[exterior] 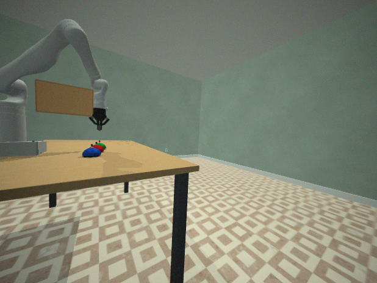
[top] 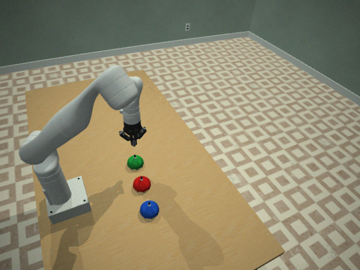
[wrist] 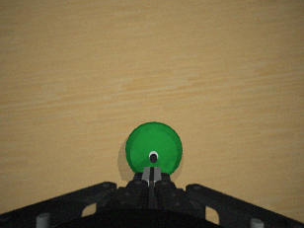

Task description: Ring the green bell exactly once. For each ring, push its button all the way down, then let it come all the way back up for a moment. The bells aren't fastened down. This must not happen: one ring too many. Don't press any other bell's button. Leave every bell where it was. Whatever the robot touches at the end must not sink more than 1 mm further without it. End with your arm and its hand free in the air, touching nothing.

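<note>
Right now the green bell is 110 mm below my hand. From my hand the other things lie so: red bell (140 mm to the right, 110 mm below, 20 mm behind); blue bell (280 mm to the right, 110 mm below, 50 mm behind).
</note>
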